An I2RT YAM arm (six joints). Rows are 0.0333 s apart.
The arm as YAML. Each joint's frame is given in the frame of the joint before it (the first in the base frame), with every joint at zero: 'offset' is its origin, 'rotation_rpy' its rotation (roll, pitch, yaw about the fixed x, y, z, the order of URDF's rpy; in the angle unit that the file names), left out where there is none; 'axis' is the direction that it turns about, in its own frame. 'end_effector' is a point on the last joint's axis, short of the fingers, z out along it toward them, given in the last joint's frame.
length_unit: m
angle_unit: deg
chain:
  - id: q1
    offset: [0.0, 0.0, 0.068]
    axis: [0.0, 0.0, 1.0]
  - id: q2
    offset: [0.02, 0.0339, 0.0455]
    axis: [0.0, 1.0, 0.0]
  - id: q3
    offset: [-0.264, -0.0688, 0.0]
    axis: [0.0, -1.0, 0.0]
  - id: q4
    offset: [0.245, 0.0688, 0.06]
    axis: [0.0, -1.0, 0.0]
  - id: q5
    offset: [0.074, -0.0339, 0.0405]
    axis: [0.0, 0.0, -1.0]
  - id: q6
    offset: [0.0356, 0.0, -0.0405]
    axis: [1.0, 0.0, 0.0]
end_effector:
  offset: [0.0, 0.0, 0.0]
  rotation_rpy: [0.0, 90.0, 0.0]
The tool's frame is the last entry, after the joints.
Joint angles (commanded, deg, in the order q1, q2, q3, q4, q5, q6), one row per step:
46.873, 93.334, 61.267, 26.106, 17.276, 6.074
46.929, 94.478, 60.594, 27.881, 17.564, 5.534
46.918, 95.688, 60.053, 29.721, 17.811, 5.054
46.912, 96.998, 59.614, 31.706, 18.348, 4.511
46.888, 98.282, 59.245, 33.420, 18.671, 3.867
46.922, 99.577, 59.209, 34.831, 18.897, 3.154
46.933, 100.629, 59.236, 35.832, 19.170, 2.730
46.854, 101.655, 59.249, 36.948, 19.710, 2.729
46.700, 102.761, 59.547, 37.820, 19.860, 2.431
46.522, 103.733, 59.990, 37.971, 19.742, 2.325
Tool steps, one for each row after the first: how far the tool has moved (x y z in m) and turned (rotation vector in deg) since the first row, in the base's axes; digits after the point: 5 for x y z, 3 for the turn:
0.00161, 0.00202, -0.00799, -0.519, -0.257, -0.177
0.00366, 0.00389, -0.01550, -0.889, -0.569, -0.387
0.00594, 0.00580, -0.02282, -1.228, -1.027, -0.877
0.00811, 0.00760, -0.03011, -1.770, -1.397, -1.161
0.01030, 0.01009, -0.03615, -2.351, -1.805, -1.285
0.01217, 0.01197, -0.04106, -2.761, -2.005, -1.505
0.01446, 0.01315, -0.04570, -2.731, -2.098, -2.125
0.01751, 0.01468, -0.04976, -2.961, -2.285, -2.402
0.02052, 0.01613, -0.05352, -3.327, -2.070, -2.440

